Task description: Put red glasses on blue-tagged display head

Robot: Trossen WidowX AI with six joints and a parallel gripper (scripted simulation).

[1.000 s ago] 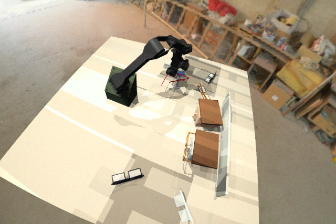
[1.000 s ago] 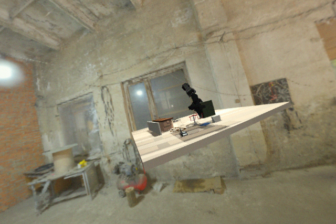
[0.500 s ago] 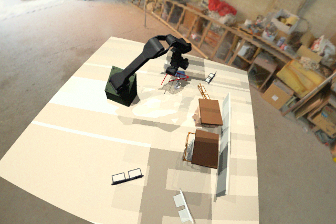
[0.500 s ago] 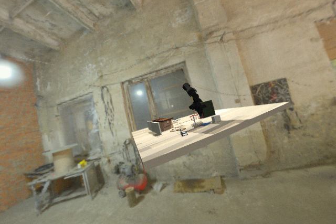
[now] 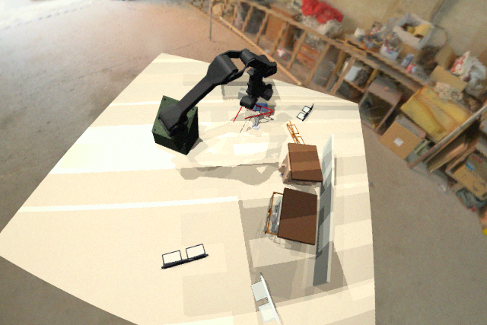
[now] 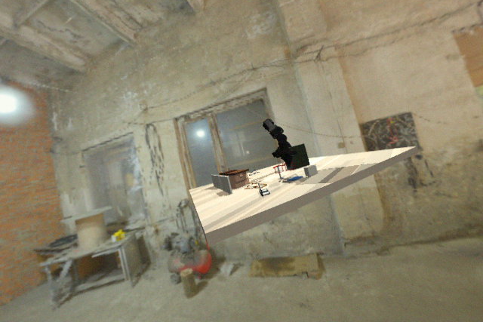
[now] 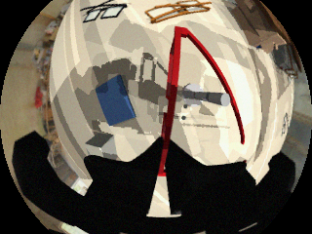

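Right now the grey post is 60 mm ahead of my gripper tip, 50 mm to the right of it and 40 mm below it. The rest, counted from my gripper tip: blue tag (90 mm to the left, 60 mm below, 20 mm ahead); then white block (110 mm to the left, 80 mm behind, 40 mm below); then grey panel (450 mm ahead, 300 mm to the right, 10 mm below).
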